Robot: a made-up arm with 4 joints. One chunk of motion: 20 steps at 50 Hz.
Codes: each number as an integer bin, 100 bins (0 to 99) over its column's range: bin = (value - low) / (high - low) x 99, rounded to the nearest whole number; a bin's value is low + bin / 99 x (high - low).
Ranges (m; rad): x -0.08..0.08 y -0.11..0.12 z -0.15..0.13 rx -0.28..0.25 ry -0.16..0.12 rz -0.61..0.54
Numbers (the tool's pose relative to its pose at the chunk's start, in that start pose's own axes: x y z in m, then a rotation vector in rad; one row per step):
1: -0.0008 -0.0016 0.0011 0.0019 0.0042 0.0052
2: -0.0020 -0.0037 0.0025 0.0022 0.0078 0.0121
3: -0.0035 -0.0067 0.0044 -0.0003 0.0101 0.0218
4: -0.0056 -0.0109 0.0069 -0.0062 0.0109 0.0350
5: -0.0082 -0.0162 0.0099 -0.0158 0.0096 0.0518
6: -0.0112 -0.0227 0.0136 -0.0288 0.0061 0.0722
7: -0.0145 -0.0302 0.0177 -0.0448 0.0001 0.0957
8: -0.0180 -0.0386 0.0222 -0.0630 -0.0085 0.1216
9: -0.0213 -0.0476 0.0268 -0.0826 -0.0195 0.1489
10: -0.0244 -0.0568 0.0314 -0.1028 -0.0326 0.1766
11: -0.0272 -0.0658 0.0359 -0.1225 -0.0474 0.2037
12: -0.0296 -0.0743 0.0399 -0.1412 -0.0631 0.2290
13: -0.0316 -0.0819 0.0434 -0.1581 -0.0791 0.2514
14: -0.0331 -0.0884 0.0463 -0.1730 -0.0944 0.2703
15: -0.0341 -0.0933 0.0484 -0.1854 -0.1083 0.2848
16: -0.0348 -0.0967 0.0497 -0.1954 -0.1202 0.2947
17: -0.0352 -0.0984 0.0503 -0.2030 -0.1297 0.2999
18: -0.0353 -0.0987 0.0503 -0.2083 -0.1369 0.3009
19: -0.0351 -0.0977 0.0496 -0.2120 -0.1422 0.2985
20: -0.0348 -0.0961 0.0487 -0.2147 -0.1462 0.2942
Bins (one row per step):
1: 49 47 53 53 58 53
2: 48 46 54 53 59 54
3: 47 44 55 52 60 54
4: 46 43 55 51 60 56
5: 44 40 57 49 60 57
6: 43 38 58 47 59 59
7: 41 34 59 44 57 61
8: 38 31 61 41 54 63
9: 36 27 63 37 50 65
10: 34 23 64 33 45 68
11: 33 19 66 29 40 70
12: 31 15 67 26 34 72
13: 30 12 68 23 29 74
14: 29 9 69 20 23 76
15: 28 7 70 18 18 77
16: 28 6 71 16 14 78
17: 28 5 71 14 11 78
18: 28 5 71 13 8 78
19: 28 5 71 13 6 78
20: 28 6 70 12 5 78

